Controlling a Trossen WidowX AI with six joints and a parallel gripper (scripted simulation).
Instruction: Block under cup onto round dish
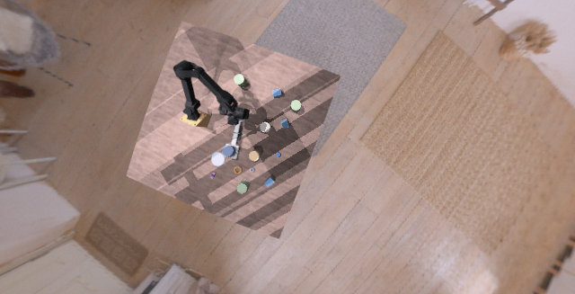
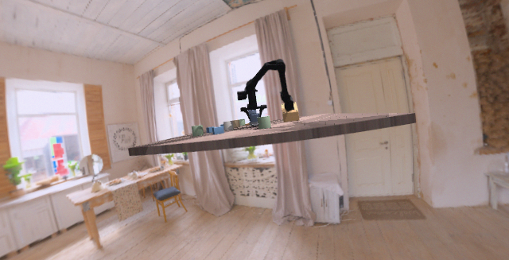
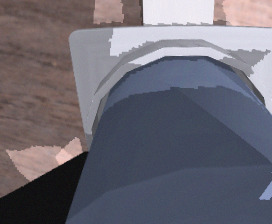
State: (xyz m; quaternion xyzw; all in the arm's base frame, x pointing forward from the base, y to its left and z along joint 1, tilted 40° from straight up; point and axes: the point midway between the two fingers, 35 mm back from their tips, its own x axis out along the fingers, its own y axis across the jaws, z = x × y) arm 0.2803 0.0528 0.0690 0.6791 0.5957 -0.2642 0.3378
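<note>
Right now the balance beam is 140 mm to the right of my gripper tip, 10 mm below it and 10 mm ahead of it. The rest, counted from my gripper tip: cup: 20 mm to the left, 10 mm above; white cylinder: 210 mm ahead, 70 mm to the right, 10 mm below; round dish: 360 mm to the right, 100 mm behind, 40 mm below.
</note>
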